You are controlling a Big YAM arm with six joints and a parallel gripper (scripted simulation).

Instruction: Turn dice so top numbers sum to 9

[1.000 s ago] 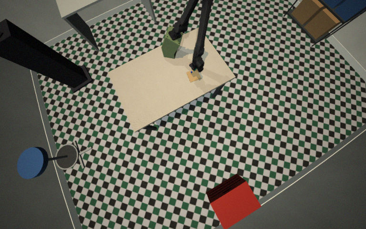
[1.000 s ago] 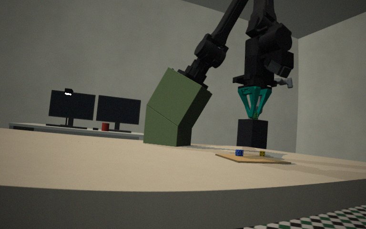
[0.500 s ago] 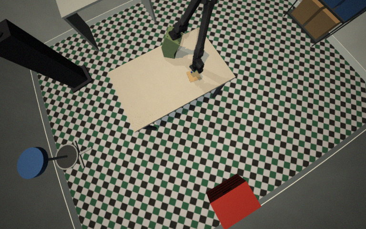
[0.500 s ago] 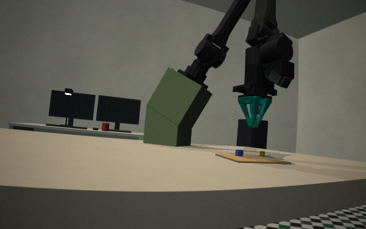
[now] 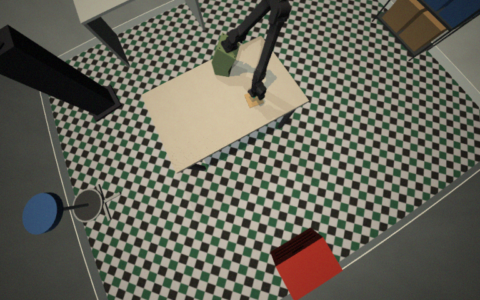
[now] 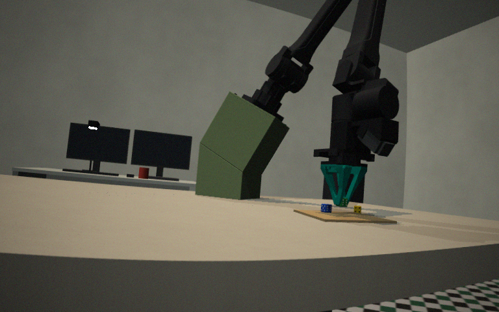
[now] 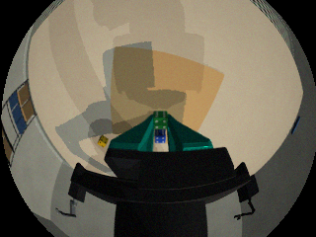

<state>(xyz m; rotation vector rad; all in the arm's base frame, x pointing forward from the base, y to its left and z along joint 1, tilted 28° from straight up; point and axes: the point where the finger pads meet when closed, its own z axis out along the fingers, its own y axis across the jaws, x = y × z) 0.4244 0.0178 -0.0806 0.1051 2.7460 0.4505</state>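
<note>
Now: the mat 1 cm ahead of my hand and 3 cm below it. Round my hand: blue die (4 cm behind, 2 cm below); then green die (right at my hand); then yellow die (6 cm behind, 11 cm to the left, 2 cm below).
</note>
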